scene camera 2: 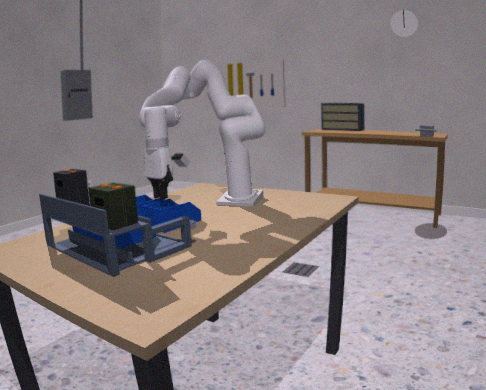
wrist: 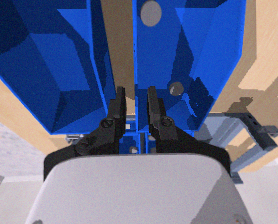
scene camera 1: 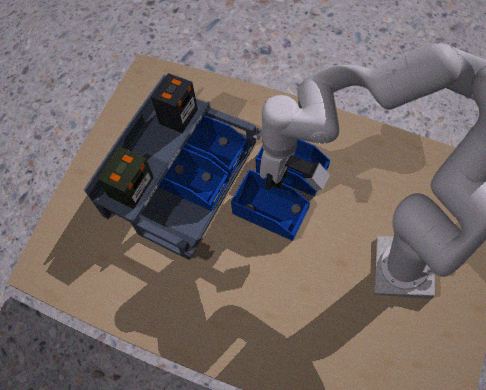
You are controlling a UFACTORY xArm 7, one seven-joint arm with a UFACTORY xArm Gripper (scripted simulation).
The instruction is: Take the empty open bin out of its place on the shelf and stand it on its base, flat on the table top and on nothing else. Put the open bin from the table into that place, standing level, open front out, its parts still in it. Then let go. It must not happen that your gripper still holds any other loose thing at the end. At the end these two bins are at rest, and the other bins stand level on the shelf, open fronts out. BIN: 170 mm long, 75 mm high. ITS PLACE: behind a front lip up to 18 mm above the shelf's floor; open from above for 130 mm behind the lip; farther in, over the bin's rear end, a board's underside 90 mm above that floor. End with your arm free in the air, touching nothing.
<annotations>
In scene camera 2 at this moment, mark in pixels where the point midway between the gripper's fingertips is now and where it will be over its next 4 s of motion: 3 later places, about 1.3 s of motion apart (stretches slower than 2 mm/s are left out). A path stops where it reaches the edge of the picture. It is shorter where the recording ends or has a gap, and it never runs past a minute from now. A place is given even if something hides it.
My gripper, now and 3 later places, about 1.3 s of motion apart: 160, 198; 161, 206; 161, 203; 189, 206
</annotations>
